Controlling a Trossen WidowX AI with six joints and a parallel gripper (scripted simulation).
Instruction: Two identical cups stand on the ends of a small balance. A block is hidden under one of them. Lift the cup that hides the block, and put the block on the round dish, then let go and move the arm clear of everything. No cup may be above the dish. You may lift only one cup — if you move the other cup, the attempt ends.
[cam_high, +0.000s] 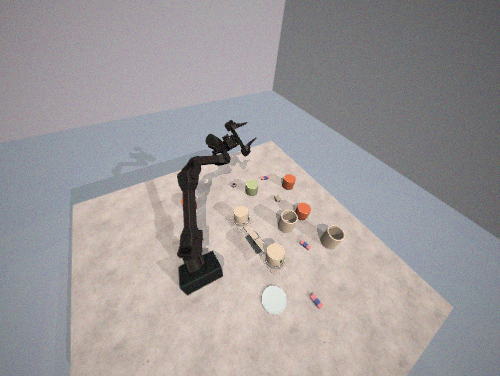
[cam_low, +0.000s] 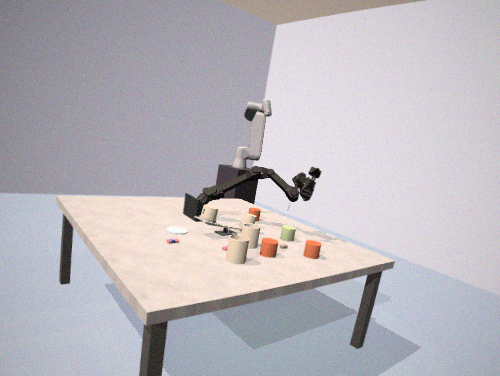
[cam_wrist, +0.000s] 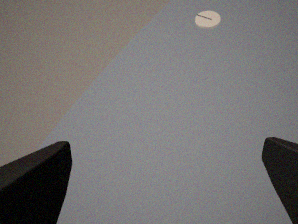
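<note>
Now: the beige cup 21 cm behind my gripper tip, 20 cm to the right of it and 29 cm below it. The rest, counted from my gripper tip: green cup: 6 cm behind, 8 cm to the right, 31 cm below; then green block: 21 cm behind, 22 cm to the right, 31 cm below; then balance: 21 cm behind, 35 cm to the right, 31 cm below.
</note>
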